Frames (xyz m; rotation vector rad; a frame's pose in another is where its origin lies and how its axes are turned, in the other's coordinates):
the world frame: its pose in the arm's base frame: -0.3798 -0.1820 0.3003 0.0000 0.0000 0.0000
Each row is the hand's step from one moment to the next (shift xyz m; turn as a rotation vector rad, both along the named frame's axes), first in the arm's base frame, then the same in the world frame.
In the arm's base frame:
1: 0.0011 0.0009 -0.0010 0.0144 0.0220 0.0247
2: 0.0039 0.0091 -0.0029 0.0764 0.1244 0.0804
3: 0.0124 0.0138 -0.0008 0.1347 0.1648 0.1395
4: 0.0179 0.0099 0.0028 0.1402 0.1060 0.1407
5: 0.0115 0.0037 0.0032 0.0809 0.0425 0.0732
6: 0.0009 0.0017 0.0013 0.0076 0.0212 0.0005
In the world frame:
1: 0.0011 0.0009 -0.0010 0.0144 0.0220 0.0247
2: 0.0039 0.0091 -0.0029 0.0764 0.1244 0.0804
3: 0.0124 0.0138 -0.0008 0.1347 0.1648 0.1395
4: 0.0179 0.0099 0.0028 0.1402 0.1060 0.1407
5: 0.0115 0.0037 0.0032 0.0809 0.0425 0.0732
6: 0.0009 0.0017 0.0013 0.0076 0.0212 0.0005

